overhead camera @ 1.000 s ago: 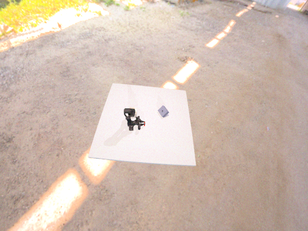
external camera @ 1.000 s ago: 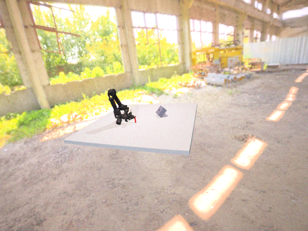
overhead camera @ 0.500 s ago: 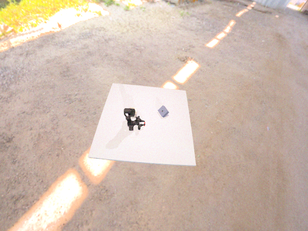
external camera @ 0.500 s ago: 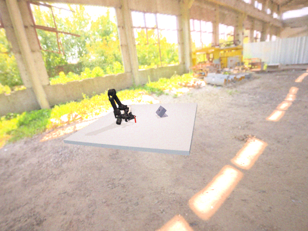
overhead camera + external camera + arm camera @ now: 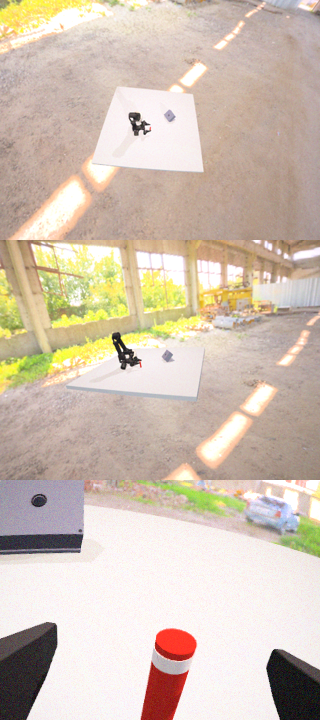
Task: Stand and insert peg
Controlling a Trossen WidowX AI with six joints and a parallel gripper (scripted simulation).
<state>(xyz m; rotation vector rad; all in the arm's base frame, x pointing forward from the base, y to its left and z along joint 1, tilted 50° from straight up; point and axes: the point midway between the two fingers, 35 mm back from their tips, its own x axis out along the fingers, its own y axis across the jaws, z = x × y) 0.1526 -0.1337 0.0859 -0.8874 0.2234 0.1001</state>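
Now: the red peg 1 cm below my gripper tip and 1 cm behind it. From my gripper tip the other things lie so: grey sloped panel (25 cm ahead, 23 cm to the left, 1 cm below).
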